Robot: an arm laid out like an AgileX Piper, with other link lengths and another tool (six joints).
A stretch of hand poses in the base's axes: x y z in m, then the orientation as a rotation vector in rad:
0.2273, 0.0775, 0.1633, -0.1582, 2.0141, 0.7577
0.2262, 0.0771, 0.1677, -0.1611, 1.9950, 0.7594
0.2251, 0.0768, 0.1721, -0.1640, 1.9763, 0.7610
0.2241, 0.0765, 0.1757, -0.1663, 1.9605, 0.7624
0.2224, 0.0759, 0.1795, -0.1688, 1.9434, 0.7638
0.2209, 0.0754, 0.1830, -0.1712, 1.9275, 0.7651
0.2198, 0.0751, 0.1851, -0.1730, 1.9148, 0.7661
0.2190, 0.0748, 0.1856, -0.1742, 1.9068, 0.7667
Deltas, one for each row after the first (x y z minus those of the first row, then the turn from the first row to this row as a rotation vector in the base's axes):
-0.0011, -0.0004, 0.0044, 0.0056, -0.0178, 0.0000
-0.0022, -0.0007, 0.0088, 0.0111, -0.0352, 0.0000
-0.0032, -0.0010, 0.0124, 0.0158, -0.0498, 0.0000
-0.0049, -0.0016, 0.0162, 0.0209, -0.0657, -0.0001
-0.0064, -0.0021, 0.0197, 0.0256, -0.0805, 0.0000
-0.0075, -0.0024, 0.0218, 0.0294, -0.0923, 0.0000
-0.0083, -0.0027, 0.0223, 0.0318, -0.0997, 0.0000

